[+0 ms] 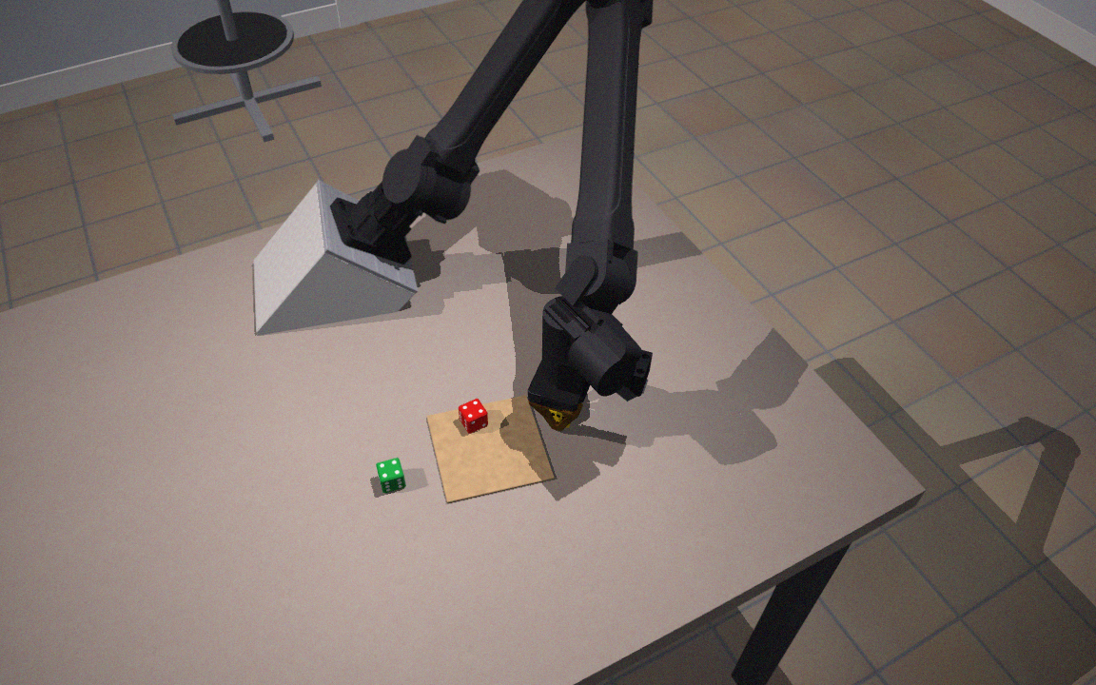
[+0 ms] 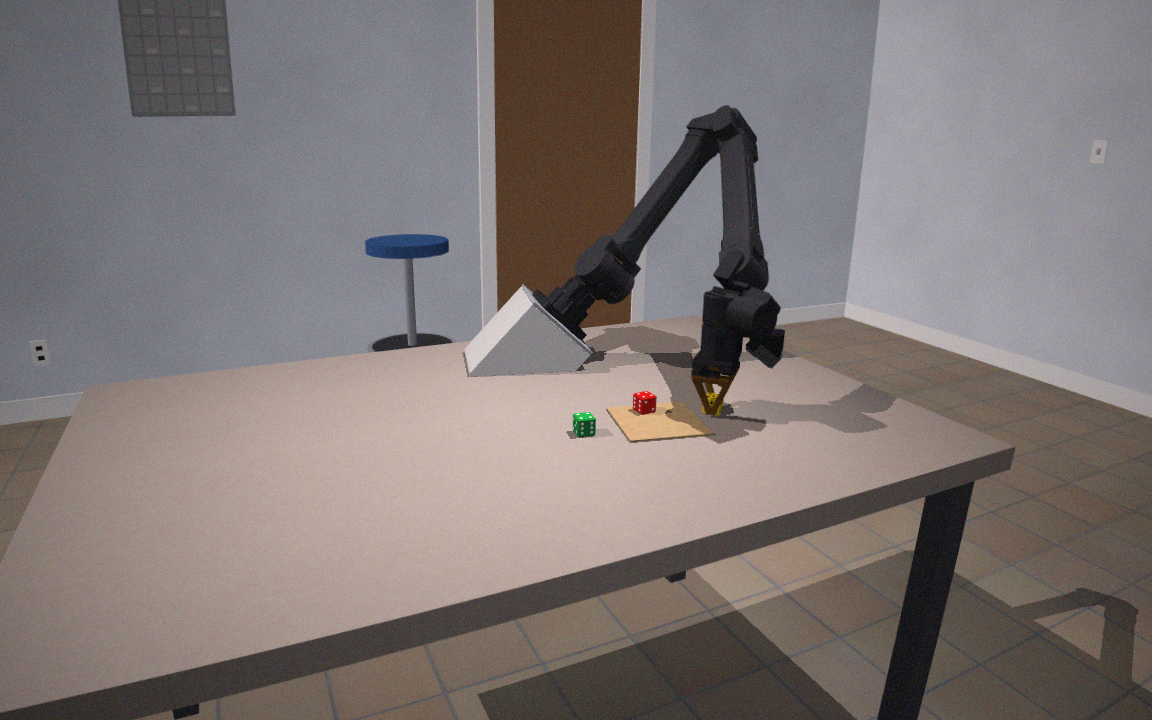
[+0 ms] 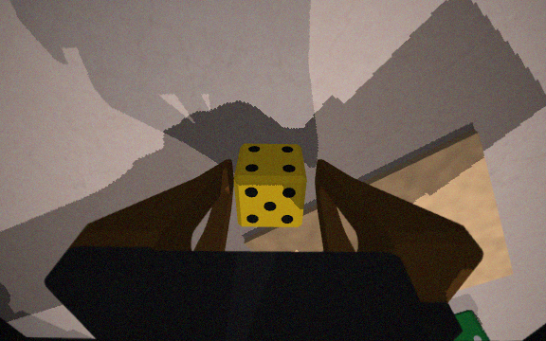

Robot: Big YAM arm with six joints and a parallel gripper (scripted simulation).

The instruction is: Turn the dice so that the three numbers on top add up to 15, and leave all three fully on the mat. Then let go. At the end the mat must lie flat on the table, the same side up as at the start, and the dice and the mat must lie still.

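Now: the yellow die right at my hand. Round my hand: tan mat: 1 cm ahead, 11 cm to the right, 1 cm below; then green die: 1 cm ahead, 24 cm to the right; then red die: 4 cm behind, 11 cm to the right, 1 cm above.
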